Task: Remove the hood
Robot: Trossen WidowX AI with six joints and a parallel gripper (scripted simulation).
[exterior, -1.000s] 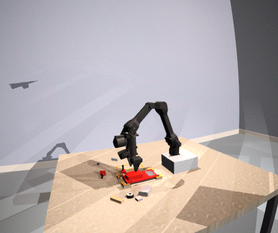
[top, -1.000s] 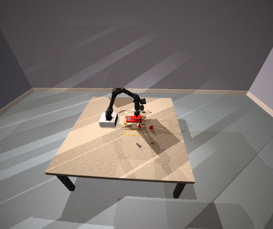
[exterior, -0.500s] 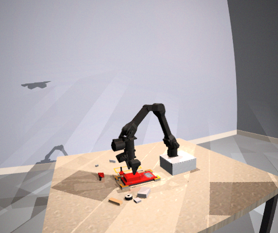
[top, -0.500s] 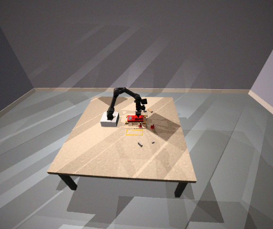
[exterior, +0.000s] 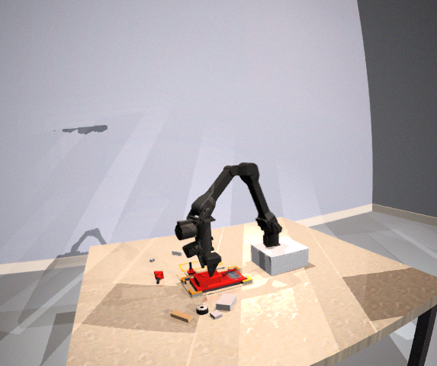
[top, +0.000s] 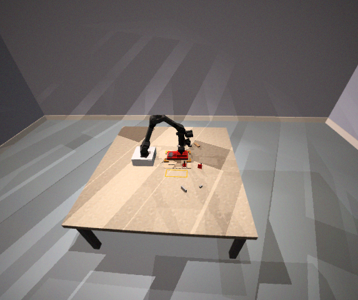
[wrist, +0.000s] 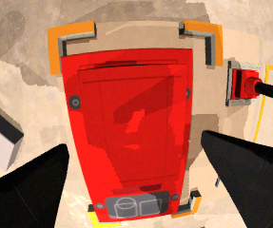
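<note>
My gripper tip is 2 cm above the red hood. The rest, counted from my gripper tip: black wheel (5 cm ahead, 18 cm to the left, 5 cm below); tan block (12 cm ahead, 21 cm to the left, 5 cm below).
</note>
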